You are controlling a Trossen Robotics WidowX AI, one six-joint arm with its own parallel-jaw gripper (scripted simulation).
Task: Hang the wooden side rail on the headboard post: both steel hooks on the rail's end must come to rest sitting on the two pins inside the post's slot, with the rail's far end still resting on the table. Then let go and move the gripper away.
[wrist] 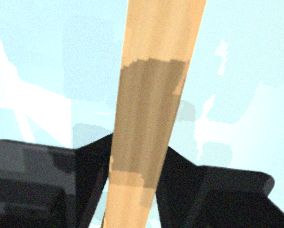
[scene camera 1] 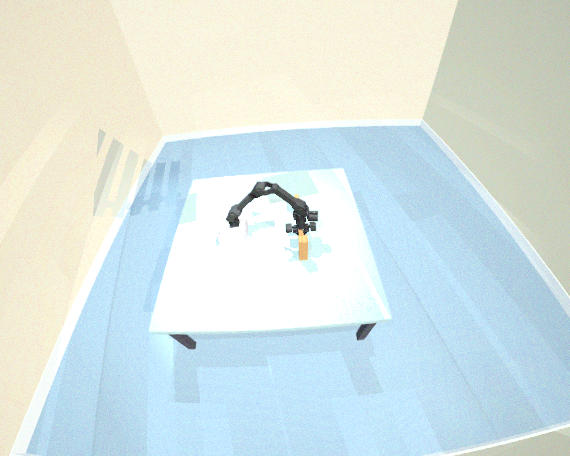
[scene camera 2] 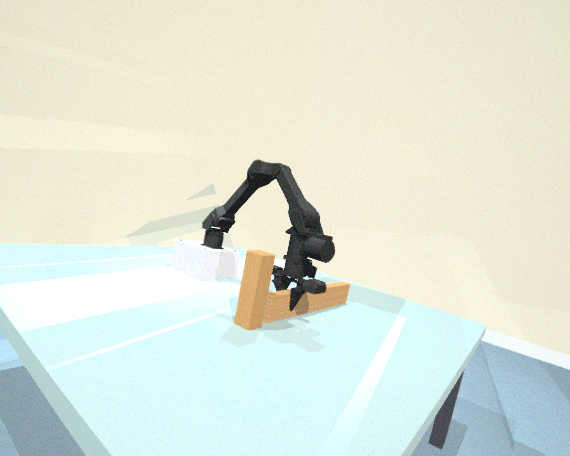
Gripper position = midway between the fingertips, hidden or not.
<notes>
In view: my gripper (scene camera 2: 286,308), a wooden side rail (scene camera 2: 278,303) and a wooden headboard post (scene camera 2: 257,272).
The wooden side rail is seen too in the wrist view (wrist: 156,55). My gripper also shows in the wrist view (wrist: 135,137).
</notes>
